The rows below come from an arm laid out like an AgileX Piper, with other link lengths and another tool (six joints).
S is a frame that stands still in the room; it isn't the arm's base.
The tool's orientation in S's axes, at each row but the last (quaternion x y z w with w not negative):
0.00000, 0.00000, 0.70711, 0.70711
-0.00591, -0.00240, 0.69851, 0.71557
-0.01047, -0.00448, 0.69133, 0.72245
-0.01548, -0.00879, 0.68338, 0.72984
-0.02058, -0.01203, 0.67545, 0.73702
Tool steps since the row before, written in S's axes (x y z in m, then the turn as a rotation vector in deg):
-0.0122, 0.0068, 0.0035, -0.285, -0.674, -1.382
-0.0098, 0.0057, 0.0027, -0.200, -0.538, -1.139
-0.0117, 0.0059, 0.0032, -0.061, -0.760, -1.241
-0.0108, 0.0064, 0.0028, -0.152, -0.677, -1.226
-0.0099, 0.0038, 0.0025, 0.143, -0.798, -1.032
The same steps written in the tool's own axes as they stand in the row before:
0.0068, 0.0122, 0.0035, -0.674, 0.285, -1.382
0.0054, 0.0099, 0.0028, -0.537, 0.200, -1.139
0.0054, 0.0119, 0.0035, -0.752, 0.054, -1.246
0.0057, 0.0111, 0.0032, -0.675, 0.150, -1.227
0.0029, 0.0101, 0.0030, -0.772, -0.163, -1.049

